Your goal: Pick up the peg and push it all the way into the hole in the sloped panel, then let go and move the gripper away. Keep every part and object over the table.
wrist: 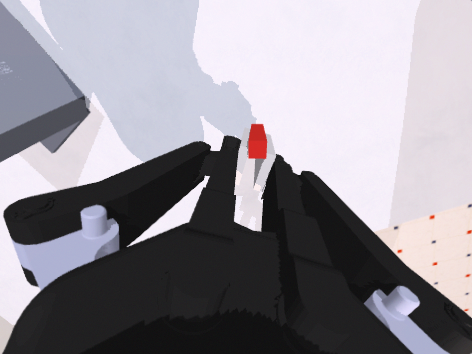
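Frame: origin at the arm's base, x up, y left, z back, level; metres.
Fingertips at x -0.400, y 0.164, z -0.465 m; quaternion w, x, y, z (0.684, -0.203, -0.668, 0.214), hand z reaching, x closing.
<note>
Pixels of each thing's middle, then the offset from my fingertips to it. "*": a spot on its surface instead. Level surfaces: height alone.
- red peg, middle of its body: (257, 137) dy -0.013, dx +0.036, dz +0.008 m
- grey block with the sloped panel, a spot on its surface: (30, 80) * dy -0.132, dx +0.021, dz -0.178 m
- white table top, height of its surface: dx -0.034 m
The red peg (257, 142) is held between the fingertips near the middle of the wrist view. My gripper (253, 144) is shut on it, with one pale finger pad on each side of the peg. The grey block with the sloped panel (30, 80) shows in part at the upper left, apart from the peg and the fingers. The hole does not show in this view. The lower part of the peg is partly hidden between the pads.
The white table top (310, 75) lies beneath, with the arm's grey-blue shadow across its upper left. A paler shadow lies at the right. Beyond the table's edge at the lower right is a beige floor (415, 250) with red and dark dots.
</note>
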